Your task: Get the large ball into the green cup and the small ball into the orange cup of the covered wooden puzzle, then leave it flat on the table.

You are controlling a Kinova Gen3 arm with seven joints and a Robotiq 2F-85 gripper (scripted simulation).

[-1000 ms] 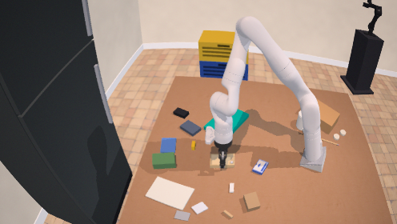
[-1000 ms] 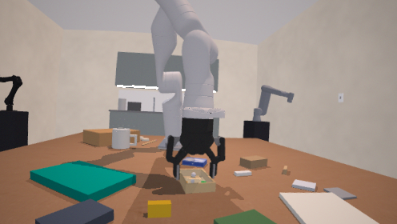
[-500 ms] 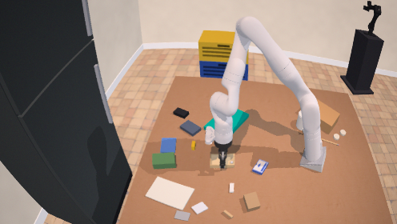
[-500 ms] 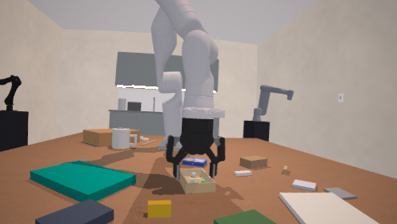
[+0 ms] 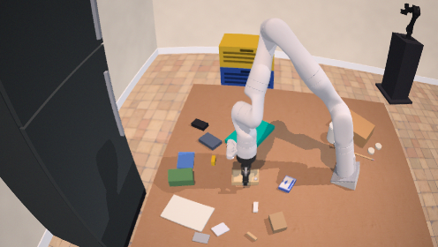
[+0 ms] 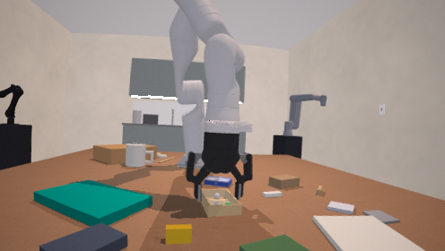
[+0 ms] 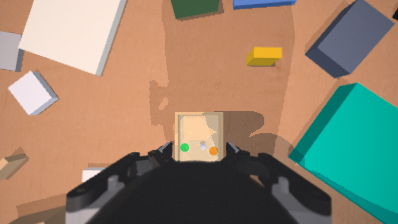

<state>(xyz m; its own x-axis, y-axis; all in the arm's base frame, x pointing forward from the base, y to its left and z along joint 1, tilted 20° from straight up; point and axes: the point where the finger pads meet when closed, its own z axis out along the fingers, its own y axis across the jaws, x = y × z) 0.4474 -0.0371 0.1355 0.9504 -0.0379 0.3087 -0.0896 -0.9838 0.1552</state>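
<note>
The covered wooden puzzle is 2 cm below my hand. From my hand the other things lie so: yellow block: 13 cm ahead, 11 cm to the right, 1 cm below; teal slab: 26 cm to the right, 5 cm behind, 1 cm below; green block: 26 cm ahead, 1 cm to the right.
</note>
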